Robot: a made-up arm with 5 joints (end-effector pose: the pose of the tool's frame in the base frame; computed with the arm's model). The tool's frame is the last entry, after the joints. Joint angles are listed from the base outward.
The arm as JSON. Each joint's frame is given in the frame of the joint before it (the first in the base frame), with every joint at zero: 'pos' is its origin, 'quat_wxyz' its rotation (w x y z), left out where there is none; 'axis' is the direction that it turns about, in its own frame. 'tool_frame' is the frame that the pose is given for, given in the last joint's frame.
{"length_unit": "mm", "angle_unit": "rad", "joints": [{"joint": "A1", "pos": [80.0, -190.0, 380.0], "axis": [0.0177, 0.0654, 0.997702]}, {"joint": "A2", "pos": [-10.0, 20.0, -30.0], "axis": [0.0, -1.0, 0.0]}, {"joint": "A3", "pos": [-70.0, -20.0, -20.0], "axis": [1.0, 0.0, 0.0]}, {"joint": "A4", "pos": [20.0, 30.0, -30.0], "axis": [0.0, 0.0, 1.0]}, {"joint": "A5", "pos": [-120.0, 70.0, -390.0], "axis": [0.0, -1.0, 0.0]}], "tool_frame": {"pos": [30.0, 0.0, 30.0], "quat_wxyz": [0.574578, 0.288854, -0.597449, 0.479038]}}
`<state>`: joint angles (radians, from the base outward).
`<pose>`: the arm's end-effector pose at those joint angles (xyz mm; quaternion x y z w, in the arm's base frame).
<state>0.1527 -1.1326 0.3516 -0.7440 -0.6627</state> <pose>-322.2 20.7 254.6 0.3269 0.0051 -0.1665 0.9303</pose>
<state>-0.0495 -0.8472 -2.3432 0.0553 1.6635</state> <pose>57.0 -534.3 629.8 -0.4108 -0.0822 -0.8886 0.1867</pose>
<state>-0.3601 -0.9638 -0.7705 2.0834 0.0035</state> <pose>-265.0 -414.3 261.5 0.9396 0.0973 0.3195 0.0752</pose>
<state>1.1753 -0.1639 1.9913 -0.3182 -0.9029</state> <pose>-240.0 -115.1 648.7 0.9191 0.2218 -0.1992 0.2578</pose>
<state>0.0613 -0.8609 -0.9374 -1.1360 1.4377</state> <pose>-255.3 -408.5 124.7 -0.2649 -0.3265 0.8892 0.1804</pose>
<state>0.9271 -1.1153 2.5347 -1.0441 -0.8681</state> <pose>188.3 163.2 542.7 0.4045 0.1897 -0.7929 0.4143</pose>
